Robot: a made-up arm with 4 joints. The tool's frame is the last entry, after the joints. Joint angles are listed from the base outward.
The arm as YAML. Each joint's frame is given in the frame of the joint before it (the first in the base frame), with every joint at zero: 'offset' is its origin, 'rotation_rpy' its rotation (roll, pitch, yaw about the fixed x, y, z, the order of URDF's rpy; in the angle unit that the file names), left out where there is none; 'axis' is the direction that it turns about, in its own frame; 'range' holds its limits. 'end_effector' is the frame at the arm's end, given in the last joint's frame.
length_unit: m
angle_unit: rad
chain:
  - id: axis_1
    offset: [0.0, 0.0, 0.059]
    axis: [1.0, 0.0, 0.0]
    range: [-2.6, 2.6]
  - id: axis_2
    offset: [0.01, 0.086, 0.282]
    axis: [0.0, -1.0, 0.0]
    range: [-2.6, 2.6]
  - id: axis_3
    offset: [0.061, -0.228, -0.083]
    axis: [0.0, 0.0, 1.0]
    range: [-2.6, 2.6]
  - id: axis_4
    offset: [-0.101, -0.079, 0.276]
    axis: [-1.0, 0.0, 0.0]
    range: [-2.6, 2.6]
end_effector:
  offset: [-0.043, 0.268, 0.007]
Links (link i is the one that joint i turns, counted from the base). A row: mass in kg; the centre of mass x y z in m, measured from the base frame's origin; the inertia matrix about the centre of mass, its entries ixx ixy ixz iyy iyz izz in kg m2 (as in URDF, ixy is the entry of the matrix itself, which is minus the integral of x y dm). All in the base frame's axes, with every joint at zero. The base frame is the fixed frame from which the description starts. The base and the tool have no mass.
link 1: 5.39; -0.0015 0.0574 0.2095; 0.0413 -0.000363 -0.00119 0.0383 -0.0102 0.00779
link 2: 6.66; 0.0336 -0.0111 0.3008; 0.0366 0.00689 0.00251 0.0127 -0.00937 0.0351
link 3: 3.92; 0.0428 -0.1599 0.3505; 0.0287 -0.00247 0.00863 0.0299 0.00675 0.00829
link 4: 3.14; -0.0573 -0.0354 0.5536; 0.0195 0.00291 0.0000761 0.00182 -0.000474 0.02
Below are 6 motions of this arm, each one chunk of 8 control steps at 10 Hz.
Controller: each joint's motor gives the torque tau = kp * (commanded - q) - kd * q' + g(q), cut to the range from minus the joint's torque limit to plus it. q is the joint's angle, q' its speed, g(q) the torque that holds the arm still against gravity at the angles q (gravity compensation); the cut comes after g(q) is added. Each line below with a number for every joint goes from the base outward.
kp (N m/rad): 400 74 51 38
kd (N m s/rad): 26 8.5 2.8 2.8
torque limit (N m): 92 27 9.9 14
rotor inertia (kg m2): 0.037 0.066 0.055 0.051
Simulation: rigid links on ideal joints. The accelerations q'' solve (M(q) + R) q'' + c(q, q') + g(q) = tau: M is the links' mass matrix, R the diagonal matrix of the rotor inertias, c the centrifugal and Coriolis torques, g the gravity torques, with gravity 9.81 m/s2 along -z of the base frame. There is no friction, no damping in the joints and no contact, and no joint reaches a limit. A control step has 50 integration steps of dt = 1/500 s. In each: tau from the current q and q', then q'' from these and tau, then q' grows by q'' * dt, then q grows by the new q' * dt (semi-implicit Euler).
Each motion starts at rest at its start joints. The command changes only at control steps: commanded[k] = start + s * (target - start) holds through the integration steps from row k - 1 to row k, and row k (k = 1, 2, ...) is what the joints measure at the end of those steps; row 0 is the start. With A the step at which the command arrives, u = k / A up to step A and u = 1 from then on. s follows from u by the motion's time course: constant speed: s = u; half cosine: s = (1 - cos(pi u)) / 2; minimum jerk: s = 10 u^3 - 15 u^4 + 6 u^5; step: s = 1 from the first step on.
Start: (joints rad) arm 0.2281 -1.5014 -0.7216 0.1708
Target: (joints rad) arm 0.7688 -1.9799 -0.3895 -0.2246
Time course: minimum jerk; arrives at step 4
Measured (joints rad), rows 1 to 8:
1: 0.2679 -1.5308 -0.6982 0.1445
2: 0.4412 -1.6527 -0.5828 0.0301
3: 0.6731 -1.8049 -0.4036 -0.1300
4: 0.7866 -1.8989 -0.3204 -0.2442
5: 0.7860 -1.9485 -0.3590 -0.2663
6: 0.7678 -1.9748 -0.4022 -0.2336
7: 0.7654 -1.9846 -0.4044 -0.2149
8: 0.7683 -1.9832 -0.3920 -0.2187

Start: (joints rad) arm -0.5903 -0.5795 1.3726 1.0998
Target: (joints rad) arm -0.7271 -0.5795 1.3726 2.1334
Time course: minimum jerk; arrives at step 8
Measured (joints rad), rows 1 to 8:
1: -0.5922 -0.5795 1.3715 1.1102
2: -0.6030 -0.5797 1.3671 1.1735
3: -0.6252 -0.5796 1.3635 1.3218
4: -0.6540 -0.5802 1.3658 1.5426
5: -0.6829 -0.5816 1.3741 1.7874
6: -0.7069 -0.5810 1.3839 1.9948
7: -0.7224 -0.5768 1.3886 2.1182
8: -0.7279 -0.5731 1.3853 2.1529

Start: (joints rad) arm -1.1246 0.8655 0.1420 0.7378
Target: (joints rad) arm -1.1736 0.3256 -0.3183 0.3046
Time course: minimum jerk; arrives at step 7
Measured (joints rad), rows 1 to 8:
1: -1.1249 0.8588 0.1343 0.7334
2: -1.1276 0.8197 0.0898 0.7033
3: -1.1365 0.7337 -0.0056 0.6225
4: -1.1516 0.6125 -0.1312 0.4987
5: -1.1673 0.4872 -0.2480 0.3754
6: -1.1765 0.3919 -0.3209 0.3002
7: -1.1776 0.3441 -0.3373 0.2850
8: -1.1748 0.3298 -0.3245 0.2972

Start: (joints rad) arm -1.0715 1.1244 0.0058 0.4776
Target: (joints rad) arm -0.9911 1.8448 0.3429 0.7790
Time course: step
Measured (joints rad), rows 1 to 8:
1: -1.0272 1.4909 0.1270 0.5822
2: -0.9823 1.7333 0.3831 0.7668
3: -0.9750 1.8140 0.3916 0.8529
4: -0.9877 1.8376 0.3480 0.8128
5: -0.9941 1.8418 0.3324 0.7711
6: -0.9930 1.8427 0.3374 0.7673
7: -0.9909 1.8440 0.3436 0.7771
8: -0.9906 1.8448 0.3446 0.7816

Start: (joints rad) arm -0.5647 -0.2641 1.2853 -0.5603
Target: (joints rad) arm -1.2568 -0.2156 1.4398 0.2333
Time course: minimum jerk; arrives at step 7
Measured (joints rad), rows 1 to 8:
1: -0.5738 -0.2653 1.2937 -0.5481
2: -0.6304 -0.2699 1.3307 -0.4787
3: -0.7668 -0.2682 1.3730 -0.3322
4: -0.9624 -0.2489 1.3877 -0.1405
5: -1.1487 -0.2224 1.3804 0.0407
6: -1.2589 -0.2062 1.3828 0.1649
7: -1.2796 -0.2038 1.4052 0.2159
8: -1.2623 -0.2098 1.4362 0.2318

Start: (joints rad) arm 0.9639 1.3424 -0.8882 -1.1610
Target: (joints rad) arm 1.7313 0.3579 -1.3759 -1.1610
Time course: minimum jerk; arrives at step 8
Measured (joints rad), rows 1 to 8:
1: 0.9722 1.3365 -0.8957 -1.1619
2: 1.0224 1.2967 -0.9364 -1.1661
3: 1.1384 1.1890 -1.0178 -1.1707
4: 1.3050 1.0071 -1.1291 -1.1699
5: 1.4838 0.7807 -1.2448 -1.1609
6: 1.6365 0.5646 -1.3352 -1.1443
7: 1.7313 0.4104 -1.3830 -1.1254
8: 1.7570 0.3388 -1.3930 -1.1167

